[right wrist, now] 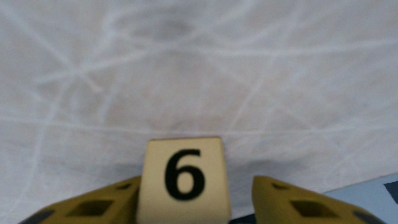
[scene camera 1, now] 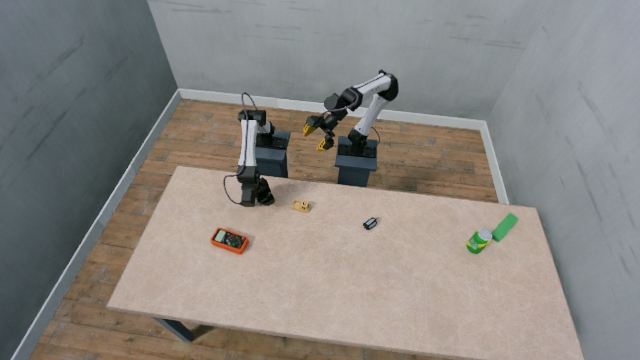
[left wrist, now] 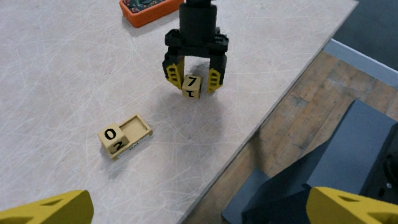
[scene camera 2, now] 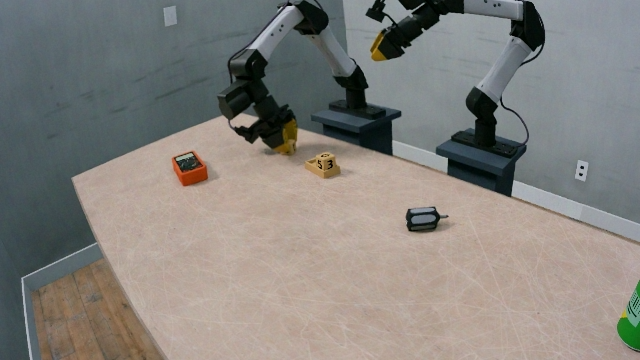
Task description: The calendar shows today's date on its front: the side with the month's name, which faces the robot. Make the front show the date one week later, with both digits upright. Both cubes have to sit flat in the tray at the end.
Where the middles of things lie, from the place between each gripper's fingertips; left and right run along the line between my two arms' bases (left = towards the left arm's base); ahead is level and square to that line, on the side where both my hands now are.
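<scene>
The dark grey device (scene camera 2: 423,218) is 23 cm ahead of my left hand, 29 cm to the left of it and 23 cm below it. As for the calendar tray (left wrist: 135,128), my left gripper (scene camera 2: 371,55) is 18 cm short of it, 3 cm to the left of it and 24 cm above it.
From my right hand, the device is 80 mm ahead and 460 mm to the left, while the tray is 30 mm ahead, 150 mm to the left and 10 mm below.
</scene>
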